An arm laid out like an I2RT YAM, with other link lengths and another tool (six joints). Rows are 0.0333 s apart.
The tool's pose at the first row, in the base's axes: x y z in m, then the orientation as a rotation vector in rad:
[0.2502, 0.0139, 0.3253, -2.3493, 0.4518, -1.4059]
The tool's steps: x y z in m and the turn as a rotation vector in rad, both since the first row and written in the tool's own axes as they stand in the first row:
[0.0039, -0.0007, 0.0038, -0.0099, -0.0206, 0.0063]
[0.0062, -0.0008, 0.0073, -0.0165, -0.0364, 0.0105]
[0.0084, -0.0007, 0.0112, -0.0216, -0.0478, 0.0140]
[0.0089, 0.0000, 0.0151, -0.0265, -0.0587, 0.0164]
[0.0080, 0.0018, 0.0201, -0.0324, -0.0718, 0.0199]
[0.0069, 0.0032, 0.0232, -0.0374, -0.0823, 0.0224]
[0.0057, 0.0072, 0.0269, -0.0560, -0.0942, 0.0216]
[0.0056, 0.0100, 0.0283, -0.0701, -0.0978, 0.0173]
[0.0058, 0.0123, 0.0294, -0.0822, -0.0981, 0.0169]
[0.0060, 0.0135, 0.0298, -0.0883, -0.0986, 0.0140]
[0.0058, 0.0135, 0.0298, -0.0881, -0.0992, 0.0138]
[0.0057, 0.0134, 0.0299, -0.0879, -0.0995, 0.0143]
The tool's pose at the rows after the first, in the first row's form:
[0.2554, 0.0133, 0.3270, -2.3659, 0.4611, -1.3784]
[0.2596, 0.0129, 0.3273, -2.3780, 0.4666, -1.3574]
[0.2640, 0.0124, 0.3272, -2.3867, 0.4714, -1.3420]
[0.2676, 0.0121, 0.3256, -2.3954, 0.4749, -1.3277]
[0.2715, 0.0116, 0.3218, -2.4055, 0.4799, -1.3101]
[0.2736, 0.0113, 0.3190, -2.4139, 0.4837, -1.2961]
[0.2760, 0.0089, 0.3146, -2.4355, 0.4945, -1.2824]
[0.2770, 0.0066, 0.3126, -2.4510, 0.5001, -1.2804]
[0.2779, 0.0047, 0.3112, -2.4609, 0.5095, -1.2807]
[0.2782, 0.0036, 0.3106, -2.4676, 0.5111, -1.2816]
[0.2781, 0.0037, 0.3105, -2.4679, 0.5105, -1.2809]
[0.2782, 0.0038, 0.3104, -2.4676, 0.5108, -1.2803]

